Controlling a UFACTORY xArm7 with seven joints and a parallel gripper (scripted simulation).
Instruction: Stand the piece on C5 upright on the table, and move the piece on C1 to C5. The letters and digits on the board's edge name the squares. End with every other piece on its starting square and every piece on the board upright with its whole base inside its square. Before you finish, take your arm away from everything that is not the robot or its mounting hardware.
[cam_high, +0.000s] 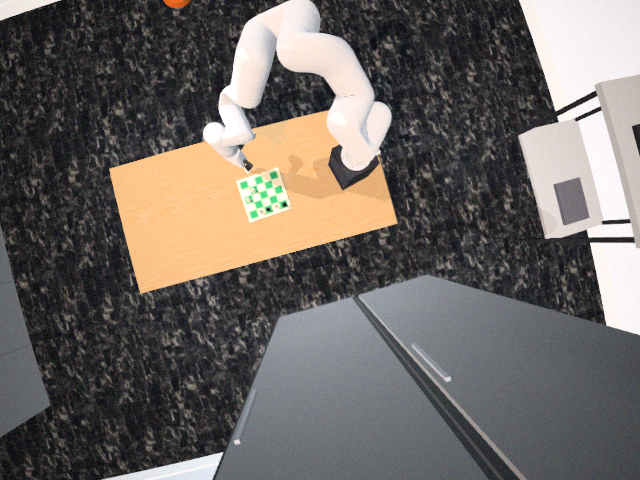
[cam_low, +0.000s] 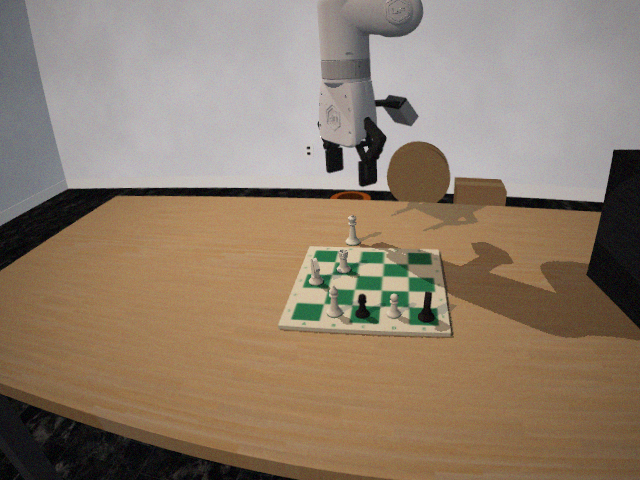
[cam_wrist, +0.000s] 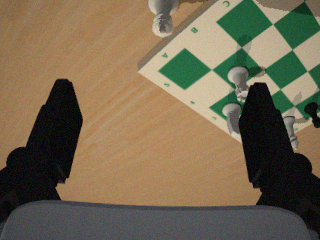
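My hand is 21 cm to the right of the black pawn, 11 cm above it and 6 cm past it. The rest, counted from my hand: chessboard (13 cm to the left, 13 cm below, 5 cm behind); then tall black piece (21 cm to the left, 14 cm behind, 11 cm below); then white pawn (20 cm to the left, 11 cm below, 10 cm behind).
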